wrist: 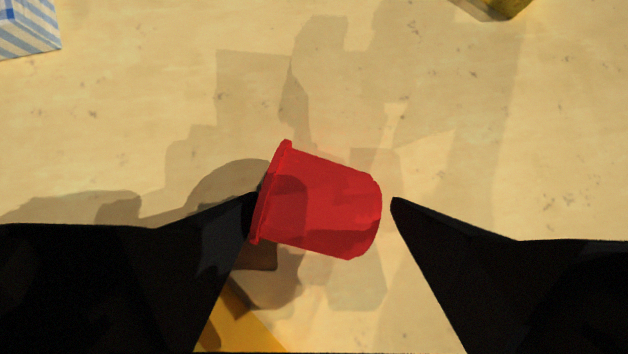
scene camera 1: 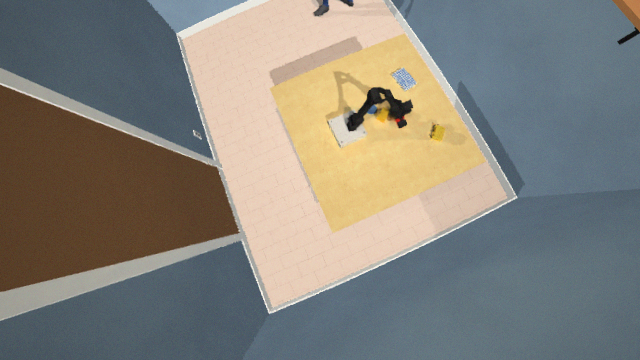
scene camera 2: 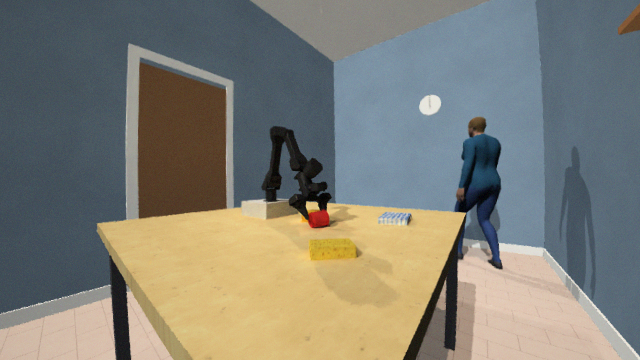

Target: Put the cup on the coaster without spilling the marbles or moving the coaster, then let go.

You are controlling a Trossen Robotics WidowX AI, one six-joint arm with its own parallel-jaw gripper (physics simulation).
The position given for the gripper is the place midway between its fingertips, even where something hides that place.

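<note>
You'd see a red cup [wrist: 305, 201] here, and there's a yellow-orange block [wrist: 230, 318] too. As for the gripper, scene camera 2 has the gripper [scene camera 2: 317, 218] in its picture, and the wrist view shows the gripper [wrist: 325, 200] as well.
</note>
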